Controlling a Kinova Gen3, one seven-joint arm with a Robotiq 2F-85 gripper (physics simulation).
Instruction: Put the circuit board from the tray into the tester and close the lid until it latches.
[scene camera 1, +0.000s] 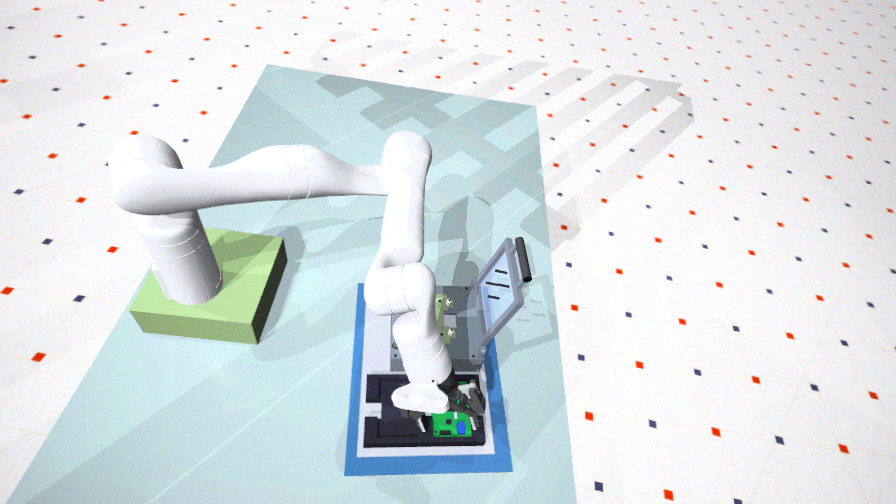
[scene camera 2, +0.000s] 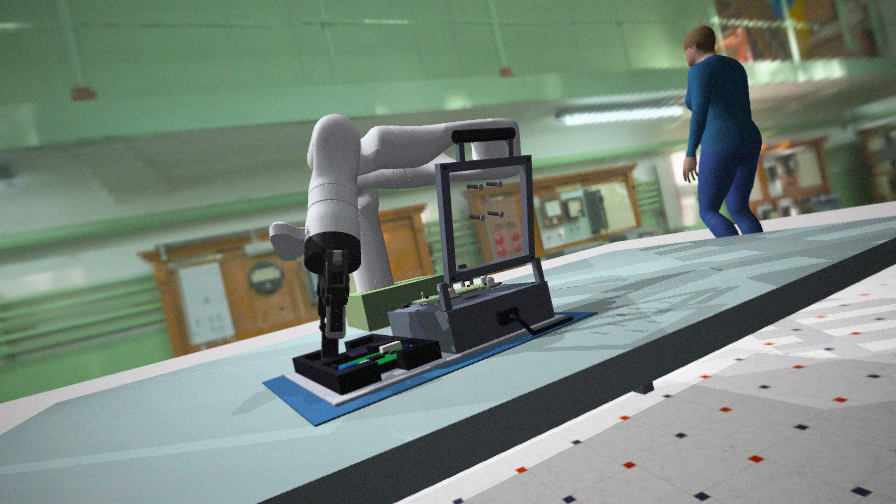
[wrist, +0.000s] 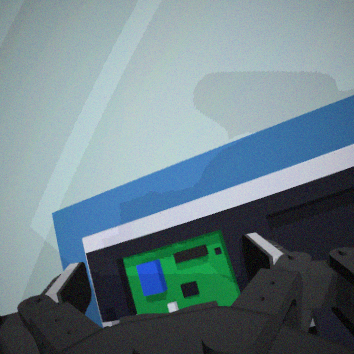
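Where they show: gripper, fingertip midpoint: (scene camera 1: 450, 427) (scene camera 2: 332, 349) (wrist: 166, 265); arm's base, origin of the base link: (scene camera 1: 197, 285) (scene camera 2: 376, 288).
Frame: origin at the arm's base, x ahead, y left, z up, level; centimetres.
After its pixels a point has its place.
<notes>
The green circuit board (scene camera 1: 442, 426) {x 45.4, y -29.5, z -6.1 cm} (scene camera 2: 383, 359) {x 49.4, y -25.8, z -6.1 cm} (wrist: 217, 285) {x 44.9, y -28.5, z -6.1 cm}, with a blue block on it, lies in the right part of the black tray (scene camera 1: 401, 441) {x 37.6, y -31.8, z -5.3 cm} (scene camera 2: 360, 381) {x 53.0, y -30.9, z -6.7 cm} (wrist: 240, 222) {x 42.1, y -31.5, z -5.3 cm}. My gripper (scene camera 1: 448, 425) {x 46.4, y -30.8, z -3.4 cm} (scene camera 2: 332, 343) {x 46.4, y -30.8, z -3.4 cm} (wrist: 166, 265) {x 46.4, y -30.8, z -3.4 cm} is open and empty. Its fingers stand on either side of the board, low at the tray; whether they touch it I cannot tell. The gripper's body hides part of the board. The grey tester (scene camera 1: 460, 359) {x 50.0, y -18.2, z -2.3 cm} (scene camera 2: 494, 316) {x 55.3, y -11.7, z -4.5 cm} stands beside the tray. Its clear lid (scene camera 1: 503, 321) {x 56.2, y -17.4, z 9.8 cm} (scene camera 2: 443, 219) {x 56.7, y -17.4, z 9.2 cm} stands open and upright, with a black handle (scene camera 1: 523, 260) {x 59.0, y -11.1, z 19.4 cm} (scene camera 2: 483, 135) {x 60.1, y -11.0, z 18.4 cm}.
Tray and tester stand on a white sheet on a blue mat (scene camera 1: 432, 466) {x 43.0, y -35.8, z -7.9 cm} (scene camera 2: 307, 408) {x 51.1, y -36.6, z -7.9 cm}. A light green part (scene camera 1: 442, 305) {x 47.8, y -6.2, z -1.2 cm} with white pieces sits on the tester. A black cable (scene camera 2: 523, 322) {x 58.5, y -9.8, z -5.9 cm} leaves its side. My arm's green base block (scene camera 1: 263, 257) {x 11.5, y 6.7, z 0.1 cm} stands left. A person (scene camera 2: 720, 106) stands beyond the table.
</notes>
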